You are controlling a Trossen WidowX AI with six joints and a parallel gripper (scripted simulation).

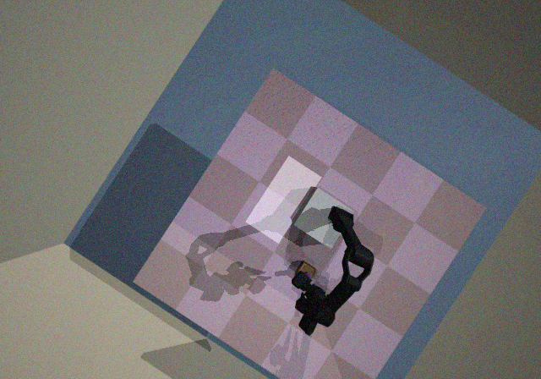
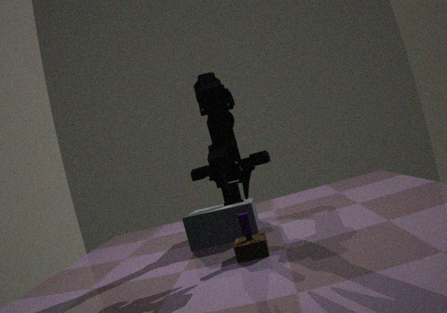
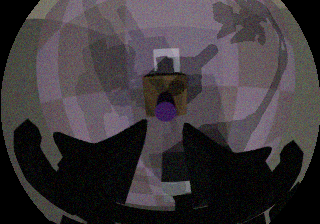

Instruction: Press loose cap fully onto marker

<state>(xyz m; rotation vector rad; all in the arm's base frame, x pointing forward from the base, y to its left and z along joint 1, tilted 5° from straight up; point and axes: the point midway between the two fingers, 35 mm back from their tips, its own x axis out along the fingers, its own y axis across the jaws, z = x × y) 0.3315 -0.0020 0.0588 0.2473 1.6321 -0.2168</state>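
The purple cap lies 6 cm below my gripper tip. From my gripper tip the other things lie so: brown holder block: 12 cm below.
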